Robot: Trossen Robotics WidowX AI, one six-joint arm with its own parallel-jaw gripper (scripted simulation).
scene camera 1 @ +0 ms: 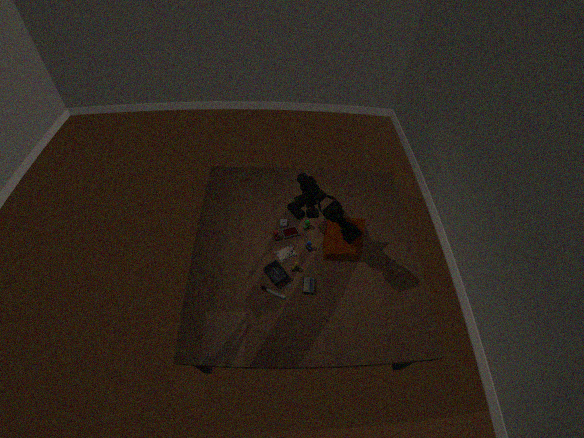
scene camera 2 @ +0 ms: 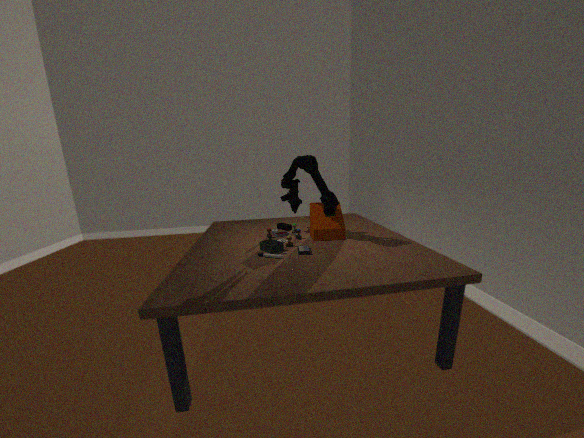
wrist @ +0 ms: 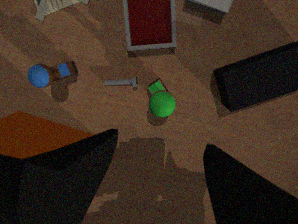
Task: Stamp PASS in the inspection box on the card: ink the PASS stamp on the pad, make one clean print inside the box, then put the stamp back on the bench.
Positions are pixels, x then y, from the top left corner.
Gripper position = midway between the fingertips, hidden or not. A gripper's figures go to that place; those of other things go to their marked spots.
My gripper (wrist: 161,143): 0.11 m from the lens. A green-knobbed stamp (wrist: 162,103): 0.18 m from the lens.
